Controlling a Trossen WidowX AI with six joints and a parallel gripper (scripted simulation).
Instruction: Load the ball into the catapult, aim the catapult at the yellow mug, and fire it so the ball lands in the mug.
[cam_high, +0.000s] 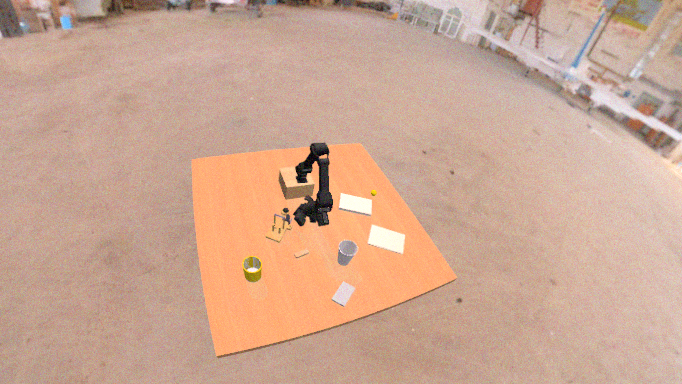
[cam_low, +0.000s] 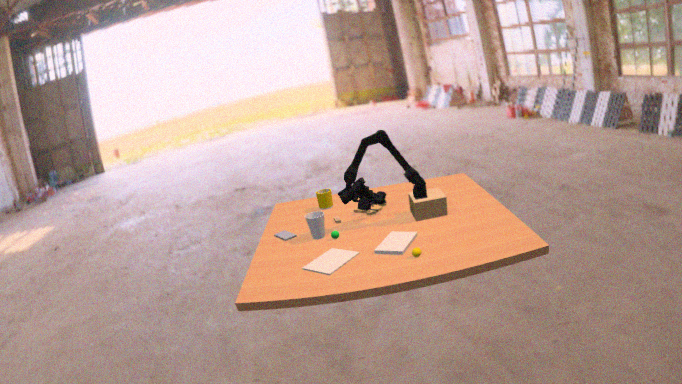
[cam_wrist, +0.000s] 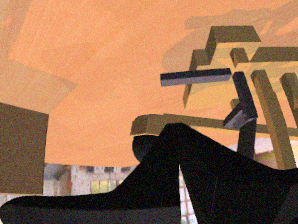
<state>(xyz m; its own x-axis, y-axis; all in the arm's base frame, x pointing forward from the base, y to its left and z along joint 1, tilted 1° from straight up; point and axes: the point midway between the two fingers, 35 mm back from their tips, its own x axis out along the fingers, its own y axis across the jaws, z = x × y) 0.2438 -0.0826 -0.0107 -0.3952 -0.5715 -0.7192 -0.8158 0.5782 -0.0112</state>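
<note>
The black ball lies 4 cm behind my gripper tip and 3 cm to the right of it. Also, from my gripper tip: small wooden block (22 cm ahead, 1 cm to the right, 6 cm below); green ball (21 cm ahead, 24 cm to the left, 4 cm below); wooden catapult (2 cm ahead, 6 cm to the right, 1 cm below).
</note>
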